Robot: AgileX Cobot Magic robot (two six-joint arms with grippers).
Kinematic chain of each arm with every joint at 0, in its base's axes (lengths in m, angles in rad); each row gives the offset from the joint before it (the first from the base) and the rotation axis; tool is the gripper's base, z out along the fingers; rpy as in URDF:
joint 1: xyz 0 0 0.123 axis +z
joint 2: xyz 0 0 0 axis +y
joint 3: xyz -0.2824 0 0.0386 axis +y
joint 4: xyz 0.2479 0 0.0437 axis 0.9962 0 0.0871
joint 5: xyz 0 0 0 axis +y
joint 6: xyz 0.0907 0 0.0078 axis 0.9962 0 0.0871
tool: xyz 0 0 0 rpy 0 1.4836 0
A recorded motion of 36 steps. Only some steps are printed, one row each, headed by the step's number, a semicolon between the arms.
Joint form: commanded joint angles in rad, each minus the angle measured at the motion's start. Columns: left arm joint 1, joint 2, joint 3, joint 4, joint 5, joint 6; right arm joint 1, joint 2, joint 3, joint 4, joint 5, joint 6.
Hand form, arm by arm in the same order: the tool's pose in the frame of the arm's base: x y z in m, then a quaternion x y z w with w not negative. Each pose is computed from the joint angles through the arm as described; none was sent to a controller.
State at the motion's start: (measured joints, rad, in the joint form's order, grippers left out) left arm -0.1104 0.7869 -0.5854 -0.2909 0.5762 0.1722; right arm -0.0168 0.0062 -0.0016 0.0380 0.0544 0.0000
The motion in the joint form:
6: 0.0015 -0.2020 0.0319 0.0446 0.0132 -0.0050; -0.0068 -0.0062 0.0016 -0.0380 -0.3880 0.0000
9: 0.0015 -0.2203 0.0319 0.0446 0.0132 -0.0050; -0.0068 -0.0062 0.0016 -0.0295 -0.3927 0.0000
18: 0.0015 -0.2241 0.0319 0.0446 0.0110 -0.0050; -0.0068 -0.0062 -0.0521 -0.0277 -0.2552 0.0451
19: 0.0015 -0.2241 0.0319 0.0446 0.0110 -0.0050; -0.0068 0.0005 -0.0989 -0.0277 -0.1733 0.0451
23: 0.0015 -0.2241 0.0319 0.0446 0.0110 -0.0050; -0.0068 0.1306 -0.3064 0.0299 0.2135 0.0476
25: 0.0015 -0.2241 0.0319 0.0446 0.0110 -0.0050; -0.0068 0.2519 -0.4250 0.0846 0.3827 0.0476
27: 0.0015 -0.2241 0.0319 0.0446 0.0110 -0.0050; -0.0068 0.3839 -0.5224 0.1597 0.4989 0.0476
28: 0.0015 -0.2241 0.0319 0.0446 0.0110 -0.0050; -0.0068 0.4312 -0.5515 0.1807 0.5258 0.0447
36: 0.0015 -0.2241 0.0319 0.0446 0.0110 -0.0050; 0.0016 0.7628 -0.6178 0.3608 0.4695 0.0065
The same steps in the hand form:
6: 0.1112 -0.0246 0.3021 0.06429 0.86128 -0.09553 0.49490; 0.0486 -0.0011 0.2424 0.00642 0.54380 -0.00990 0.83913
9: 0.1079 -0.0242 0.3042 0.06467 0.85665 -0.09580 0.50278; 0.0485 -0.0014 0.2428 0.00975 0.54178 -0.00731 0.84043
18: 0.1074 -0.0241 0.3047 0.06455 0.85515 -0.09577 0.50535; 0.0486 -0.0013 0.2489 0.02355 0.57611 0.01231 0.81694
19: 0.1074 -0.0241 0.3047 0.06455 0.85515 -0.09577 0.50535; 0.0476 -0.0012 0.2570 0.02391 0.59306 0.01240 0.80471
23: 0.1074 -0.0241 0.3047 0.06455 0.85515 -0.09577 0.50535; 0.0534 0.0004 0.2841 0.04219 0.70900 0.03786 0.70293
25: 0.1074 -0.0241 0.3047 0.06455 0.85515 -0.09577 0.50535; 0.0634 0.0032 0.3008 0.05331 0.76539 0.06312 0.63824
27: 0.1074 -0.0241 0.3047 0.06455 0.85515 -0.09577 0.50535; 0.0794 0.0075 0.3136 0.06708 0.80844 0.09789 0.57650
28: 0.1074 -0.0241 0.3047 0.06455 0.85515 -0.09577 0.50535; 0.0863 0.0088 0.3171 0.06993 0.82032 0.10667 0.55750
36: 0.1074 -0.0241 0.3047 0.06455 0.85515 -0.09577 0.50535; 0.1518 0.0154 0.3065 0.11368 0.86263 0.16637 0.46397

